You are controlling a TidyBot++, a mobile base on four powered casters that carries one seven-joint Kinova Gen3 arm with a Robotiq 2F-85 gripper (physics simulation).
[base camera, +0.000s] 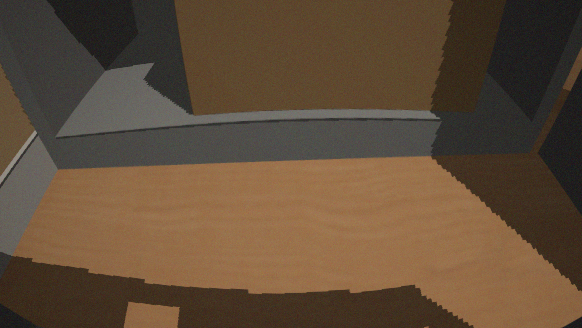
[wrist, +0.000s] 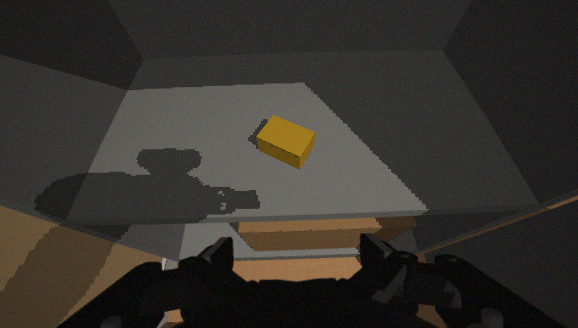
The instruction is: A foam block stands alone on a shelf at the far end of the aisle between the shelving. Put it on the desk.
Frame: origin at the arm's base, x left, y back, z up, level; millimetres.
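Seen in the pictures: gripper, between the fingertips: (wrist: pixel 296 249).
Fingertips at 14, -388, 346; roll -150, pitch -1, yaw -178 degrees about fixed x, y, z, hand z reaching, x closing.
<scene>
Offsets run from my fingertips to a thing's top centre, as dx, dy, dz. "spot": to the spot under its first point. Level surfaces: height alone.
The yellow foam block @[+18, -226, -164] (wrist: pixel 285 136) lies on a grey shelf @[dz -209] (wrist: pixel 165 120) in the wrist view, near the middle of the shelf board, turned at an angle. My gripper (wrist: pixel 296 249) is open, with nothing between its fingers. In the wrist view its fingertips show below the shelf's front edge, and the block appears above and between them, apart from them. The arm's shadow falls on the shelf to the left of the block. The desk does not show in either view.
A large brown box @[-76, -260, -396] (base camera: pixel 315 55) (wrist: pixel 305 241) stands on the lowest shelf, under the block's shelf. Grey side panels (wrist: pixel 500 100) rise at both sides of the shelf. The wooden floor @[dz -742] (base camera: pixel 250 215) lies in front of the unit, and another shelf unit's base @[spot: +435, +33, -701] (base camera: pixel 22 195) stands at the left.
</scene>
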